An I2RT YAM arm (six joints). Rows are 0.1 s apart.
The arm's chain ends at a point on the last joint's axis. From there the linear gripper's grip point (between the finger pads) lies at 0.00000 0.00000 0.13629 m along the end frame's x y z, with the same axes.
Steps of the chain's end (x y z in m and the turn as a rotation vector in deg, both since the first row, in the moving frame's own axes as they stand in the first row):
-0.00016 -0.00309 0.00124 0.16 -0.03 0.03
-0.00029 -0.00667 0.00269 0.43 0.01 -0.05
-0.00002 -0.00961 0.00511 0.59 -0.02 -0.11
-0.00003 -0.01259 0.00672 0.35 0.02 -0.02
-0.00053 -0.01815 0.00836 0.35 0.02 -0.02
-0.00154 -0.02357 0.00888 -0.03 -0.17 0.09
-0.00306 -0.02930 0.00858 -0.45 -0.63 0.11
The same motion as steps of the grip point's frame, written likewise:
-0.00023 -0.00347 0.00124 0.16 -0.03 0.03
-0.00027 -0.00769 0.00269 0.43 0.01 -0.05
-0.00007 -0.01101 0.00510 0.59 -0.02 -0.11
0.00002 -0.01342 0.00672 0.35 0.02 -0.02
-0.00048 -0.01898 0.00836 0.35 0.02 -0.02
-0.00194 -0.02350 0.00888 -0.03 -0.17 0.09
-0.00456 -0.02823 0.00857 -0.45 -0.63 0.11

